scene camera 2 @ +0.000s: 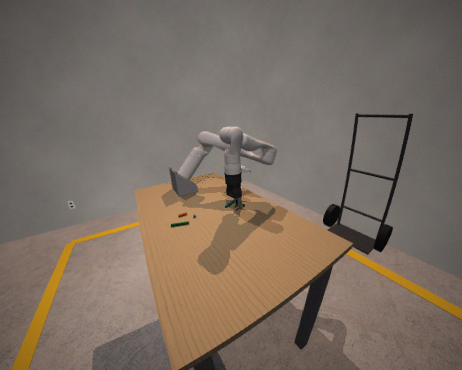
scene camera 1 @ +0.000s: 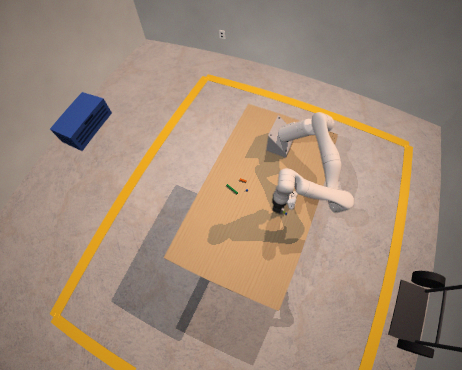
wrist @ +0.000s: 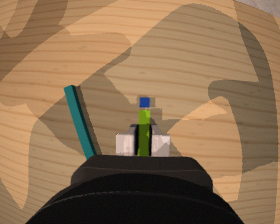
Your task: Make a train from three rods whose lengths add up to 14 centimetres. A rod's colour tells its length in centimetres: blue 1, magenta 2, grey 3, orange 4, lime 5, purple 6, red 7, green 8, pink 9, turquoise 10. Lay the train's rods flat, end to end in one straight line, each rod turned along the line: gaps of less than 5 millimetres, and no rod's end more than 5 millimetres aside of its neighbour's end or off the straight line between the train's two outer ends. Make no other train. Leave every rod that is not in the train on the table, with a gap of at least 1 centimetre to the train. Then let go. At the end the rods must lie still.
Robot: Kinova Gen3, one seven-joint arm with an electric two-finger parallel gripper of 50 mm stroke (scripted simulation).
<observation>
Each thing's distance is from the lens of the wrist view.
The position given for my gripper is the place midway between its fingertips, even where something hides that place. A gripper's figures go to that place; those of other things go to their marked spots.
my gripper (wrist: 144,135): 18 cm
turquoise rod (wrist: 71,95): 20 cm
</observation>
